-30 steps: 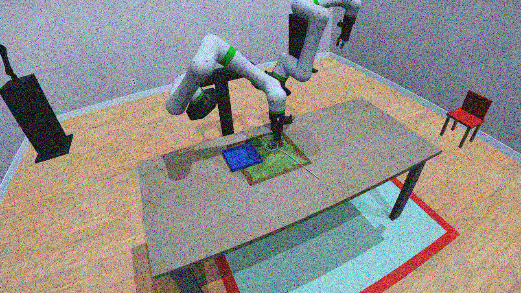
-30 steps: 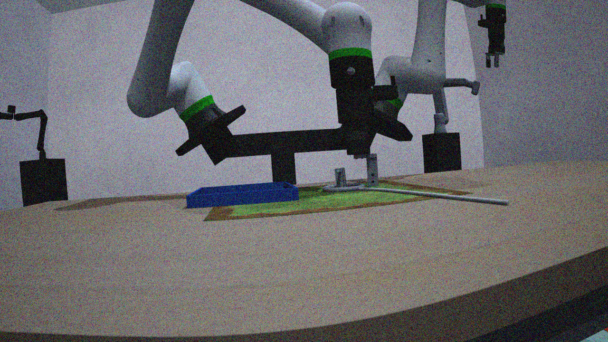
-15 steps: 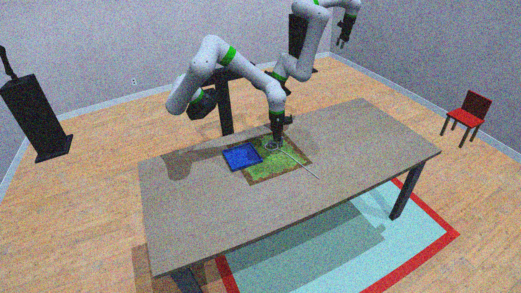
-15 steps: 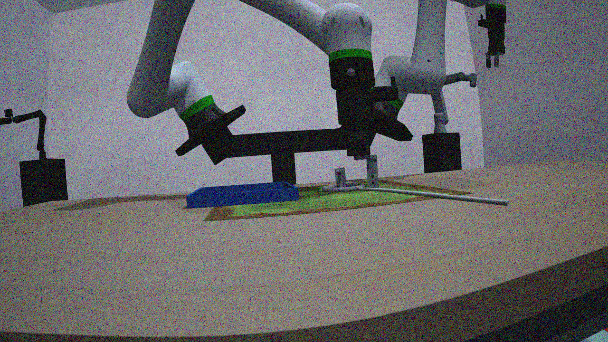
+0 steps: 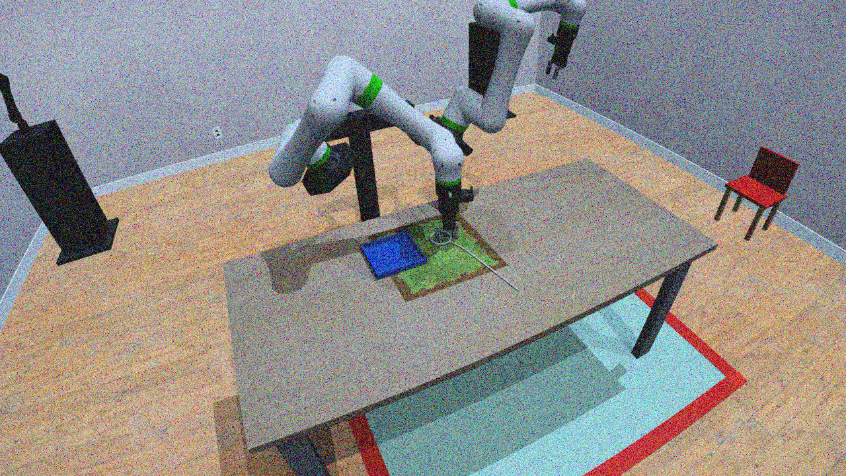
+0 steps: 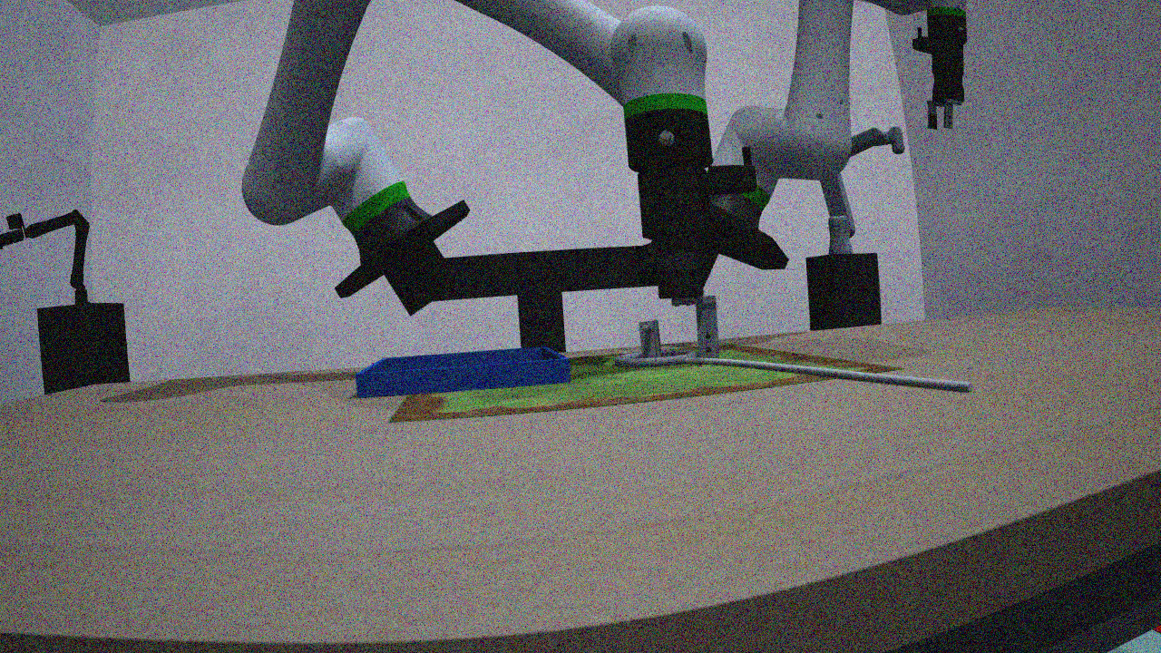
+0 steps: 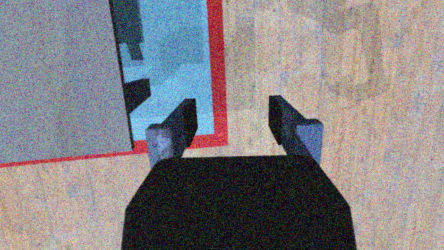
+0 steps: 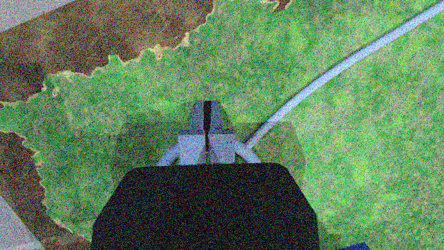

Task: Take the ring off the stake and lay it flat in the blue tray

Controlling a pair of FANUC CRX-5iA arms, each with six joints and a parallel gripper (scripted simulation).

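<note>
My right hand is 50 mm to the left of the grey stake and 20 mm past it. Round my right hand: blue tray (260 mm to the right, 10 mm below, 10 mm behind); then grey ring (50 mm to the right, 20 mm behind, 10 mm below).
</note>
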